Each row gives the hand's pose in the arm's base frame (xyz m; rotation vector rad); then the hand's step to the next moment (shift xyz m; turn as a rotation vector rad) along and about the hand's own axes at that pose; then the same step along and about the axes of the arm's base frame.
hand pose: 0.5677 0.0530 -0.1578 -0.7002 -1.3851 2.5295
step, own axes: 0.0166 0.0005 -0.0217 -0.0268 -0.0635 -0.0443
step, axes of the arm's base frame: -0.0041 0.0220 -0.0156 0.0402 0.0584 0.0410
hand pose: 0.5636 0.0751 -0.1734 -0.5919 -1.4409 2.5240
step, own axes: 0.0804 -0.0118 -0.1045 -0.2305 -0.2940 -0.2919
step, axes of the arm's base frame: -0.0292 0.1156 -0.0575 0.3190 0.3025 0.1775
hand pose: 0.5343 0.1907 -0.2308 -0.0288 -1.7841 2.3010
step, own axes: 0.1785 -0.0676 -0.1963 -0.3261 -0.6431 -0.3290
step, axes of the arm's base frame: -0.1320 0.2372 0.0361 0.4765 0.4007 0.4904
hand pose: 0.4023 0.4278 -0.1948 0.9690 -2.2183 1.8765
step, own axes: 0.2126 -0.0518 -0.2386 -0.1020 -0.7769 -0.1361
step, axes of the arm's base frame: -0.2220 0.1277 0.1980 0.4293 0.1264 0.6574
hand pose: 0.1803 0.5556 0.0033 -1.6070 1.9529 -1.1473
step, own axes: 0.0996 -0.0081 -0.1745 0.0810 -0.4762 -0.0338
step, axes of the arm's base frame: -0.1478 -0.0312 0.1327 0.2574 -0.0742 0.4034
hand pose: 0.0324 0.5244 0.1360 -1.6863 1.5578 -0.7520
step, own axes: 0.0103 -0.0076 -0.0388 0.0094 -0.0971 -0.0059
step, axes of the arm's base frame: -0.0259 -0.0144 0.0281 0.0525 -0.0080 0.0820
